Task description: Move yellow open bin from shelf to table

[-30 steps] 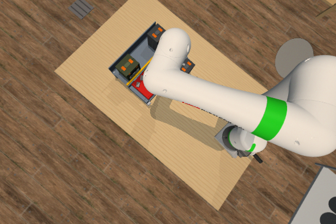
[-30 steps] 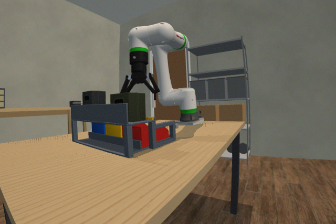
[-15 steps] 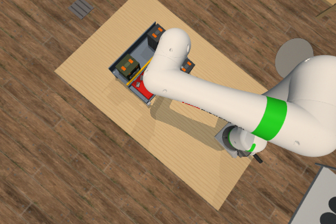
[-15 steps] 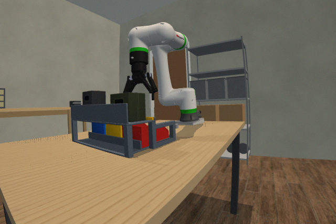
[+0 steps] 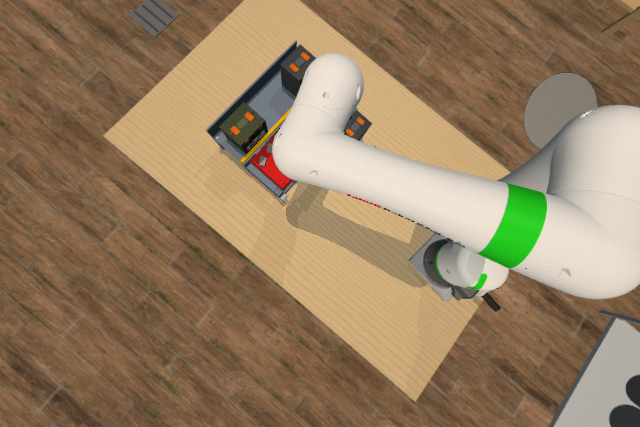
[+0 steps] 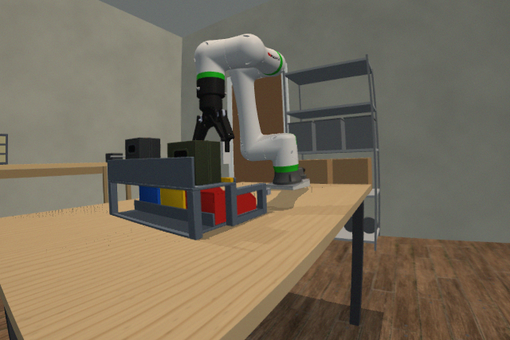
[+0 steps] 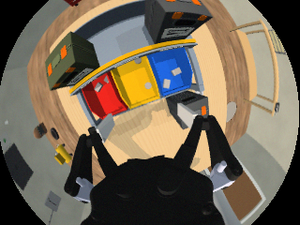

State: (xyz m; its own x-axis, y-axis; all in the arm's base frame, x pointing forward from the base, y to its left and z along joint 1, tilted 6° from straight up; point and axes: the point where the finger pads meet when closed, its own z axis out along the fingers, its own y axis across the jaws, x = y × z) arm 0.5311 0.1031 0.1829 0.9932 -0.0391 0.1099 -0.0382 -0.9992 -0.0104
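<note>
Right now the yellow open bin is 110 mm below my hand, 80 mm ahead of it and 10 mm to the left of it. Round my hand: red bin: 120 mm to the left, 110 mm below, 60 mm ahead; then blue bin: 110 mm below, 100 mm to the right, 100 mm ahead; then black box: 190 mm ahead, 90 mm to the right, 10 mm above.
</note>
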